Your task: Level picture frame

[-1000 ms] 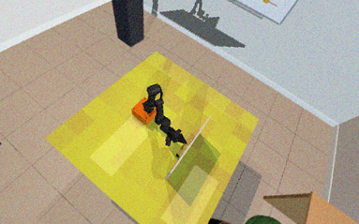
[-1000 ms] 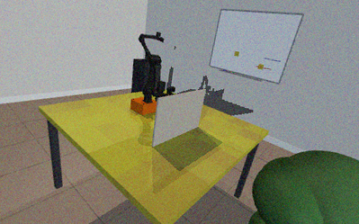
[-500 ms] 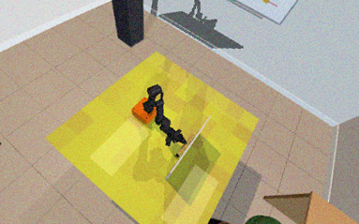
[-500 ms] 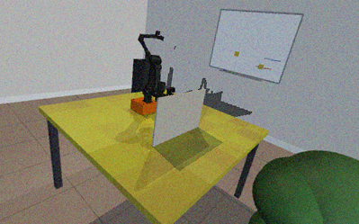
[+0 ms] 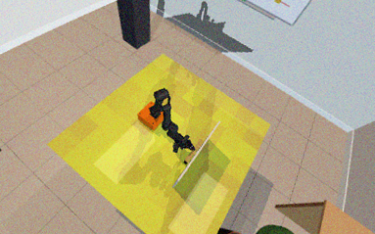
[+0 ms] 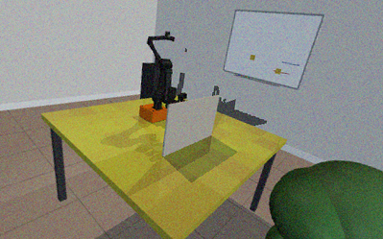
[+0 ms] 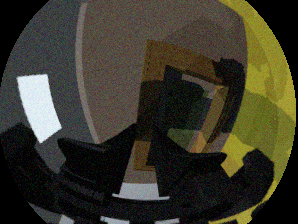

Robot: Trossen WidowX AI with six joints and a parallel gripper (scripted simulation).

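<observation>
The picture frame is 5 cm below my gripper tip and 1 cm ahead of it. Round my gripper tip: wall panel 6 cm below, 2 cm ahead.
</observation>
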